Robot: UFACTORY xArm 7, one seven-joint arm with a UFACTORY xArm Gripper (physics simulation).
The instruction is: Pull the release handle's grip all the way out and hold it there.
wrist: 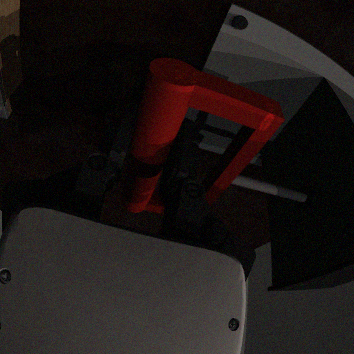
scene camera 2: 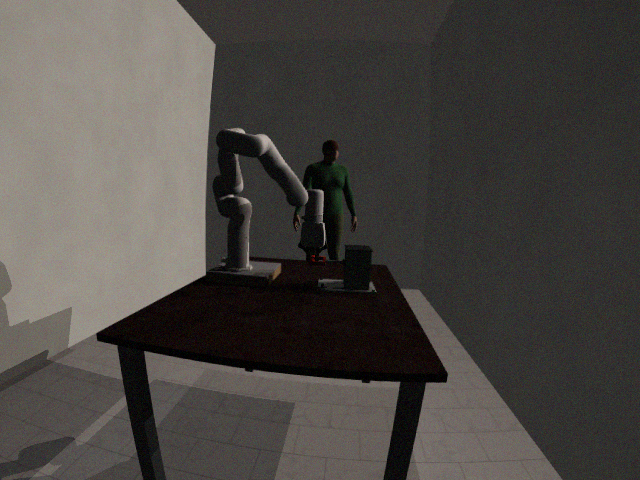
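Observation:
The red release handle (scene camera 2: 317,258) (wrist: 235,100) is a rectangular loop with a thick round grip bar (wrist: 162,115) on its side away from the housing. A pale rod (wrist: 270,187) runs from the loop to the dark box-shaped housing (scene camera 2: 357,267) (wrist: 310,200), with a visible length of rod between them. My gripper (scene camera 2: 314,256) (wrist: 155,125) is shut on the grip bar, one finger on each side, the inner finger passing through the loop. The lower end of the grip is partly hidden by the fingers and the gripper body. In the scene view the handle is small and dark.
The housing stands on a light base plate (scene camera 2: 330,283) (wrist: 260,45) on the dark table (scene camera 2: 268,330). The arm's base plate (scene camera 2: 242,273) is at the table's left. A person in green (scene camera 2: 330,186) stands behind the table.

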